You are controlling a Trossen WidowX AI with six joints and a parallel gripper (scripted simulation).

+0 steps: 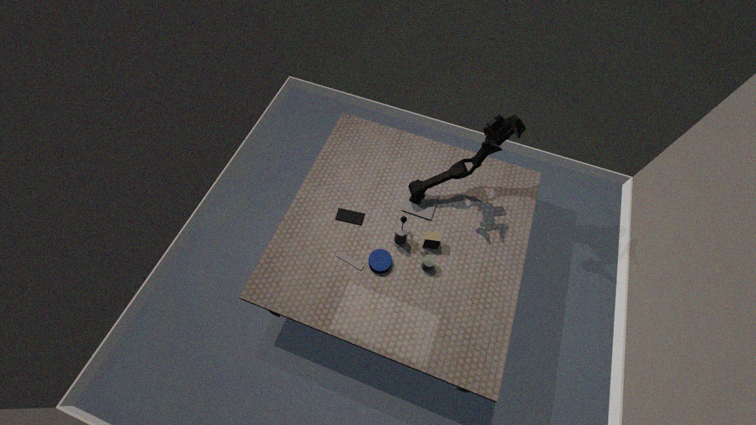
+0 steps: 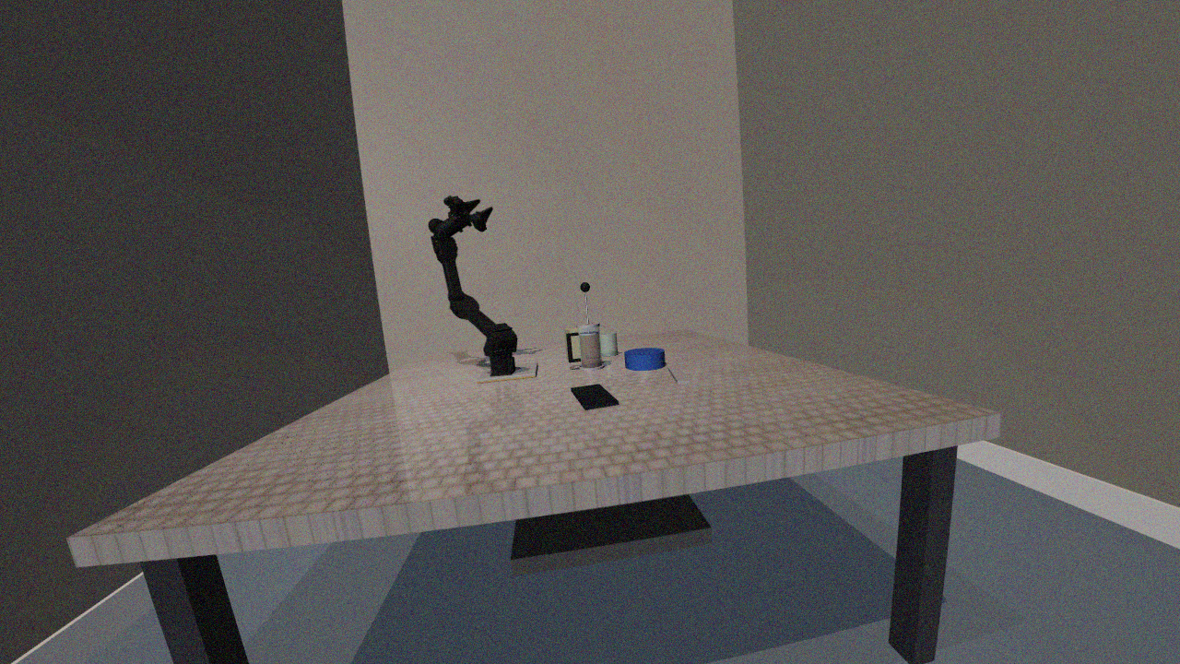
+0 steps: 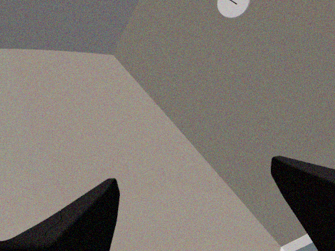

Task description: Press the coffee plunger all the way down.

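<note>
The coffee press is 340 mm ahead of my gripper tip, 290 mm to the right of it and 480 mm below it. Also, from my gripper tip: blue round tin: 520 mm ahead, 330 mm to the right, 580 mm below.
</note>
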